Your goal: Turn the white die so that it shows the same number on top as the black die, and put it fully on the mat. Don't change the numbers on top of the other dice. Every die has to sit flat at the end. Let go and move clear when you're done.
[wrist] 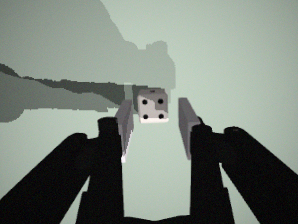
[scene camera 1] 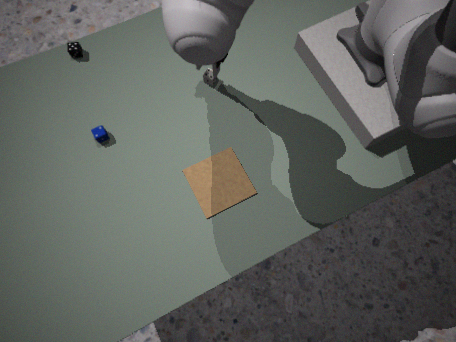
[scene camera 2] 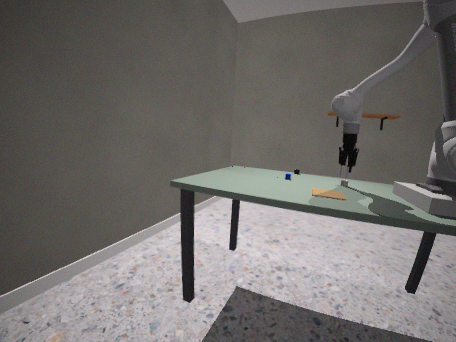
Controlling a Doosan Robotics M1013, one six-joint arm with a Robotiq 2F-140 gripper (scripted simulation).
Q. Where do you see a white die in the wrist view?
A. At 152,103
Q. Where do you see a tan mat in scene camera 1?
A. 218,182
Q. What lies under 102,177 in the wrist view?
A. The gripper.
